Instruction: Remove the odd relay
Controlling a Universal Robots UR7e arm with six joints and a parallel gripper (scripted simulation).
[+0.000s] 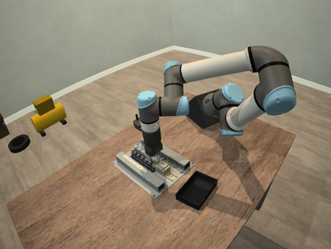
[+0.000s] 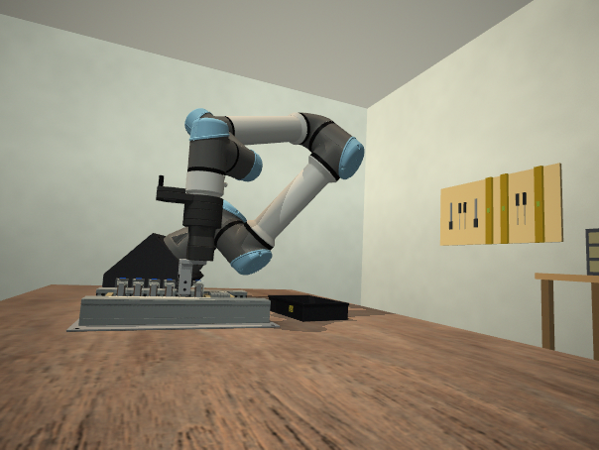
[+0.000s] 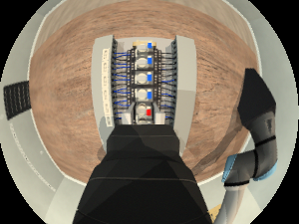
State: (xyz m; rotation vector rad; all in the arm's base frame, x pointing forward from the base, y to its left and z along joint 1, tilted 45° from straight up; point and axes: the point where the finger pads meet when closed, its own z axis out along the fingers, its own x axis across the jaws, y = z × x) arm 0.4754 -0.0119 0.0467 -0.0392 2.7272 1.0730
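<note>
My gripper is now 10 mm above the red-button relay. From my hand the other things lie so: grey relay panel 40 mm below, 10 mm to the right; black parts tray 260 mm to the left, 40 mm below, 30 mm behind.
</note>
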